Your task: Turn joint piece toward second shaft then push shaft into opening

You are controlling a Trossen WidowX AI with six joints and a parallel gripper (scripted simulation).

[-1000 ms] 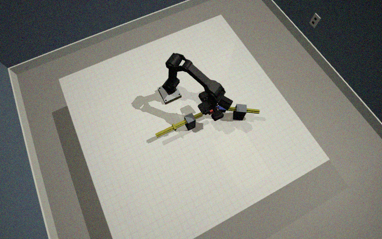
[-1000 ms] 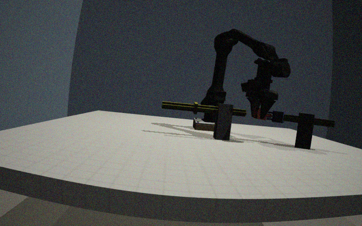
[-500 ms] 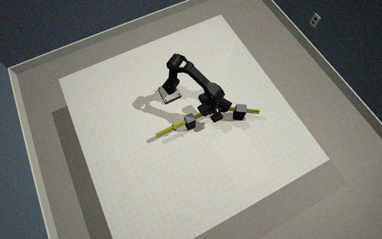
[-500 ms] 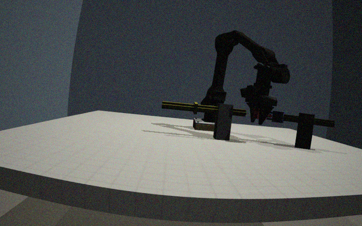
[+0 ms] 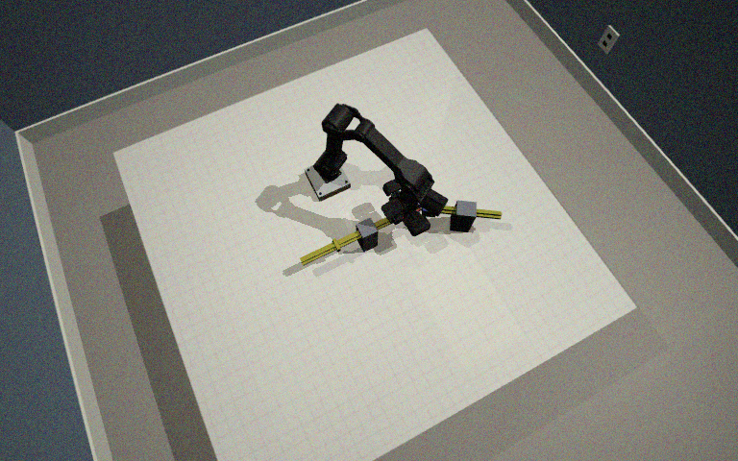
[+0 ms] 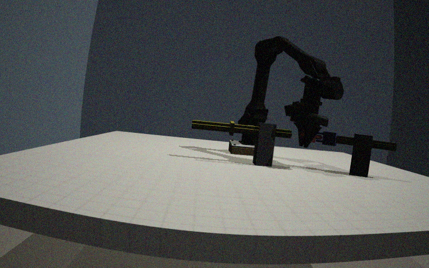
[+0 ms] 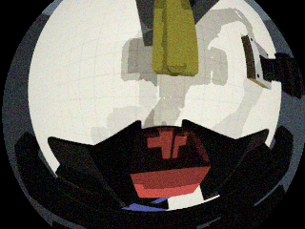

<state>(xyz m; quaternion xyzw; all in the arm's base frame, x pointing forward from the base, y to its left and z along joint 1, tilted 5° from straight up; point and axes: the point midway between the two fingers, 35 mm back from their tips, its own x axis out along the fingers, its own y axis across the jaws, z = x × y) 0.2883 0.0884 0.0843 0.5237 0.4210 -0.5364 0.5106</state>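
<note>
Right now the red joint piece is 20 mm to the left of my gripper tip and 40 mm above it.
</note>
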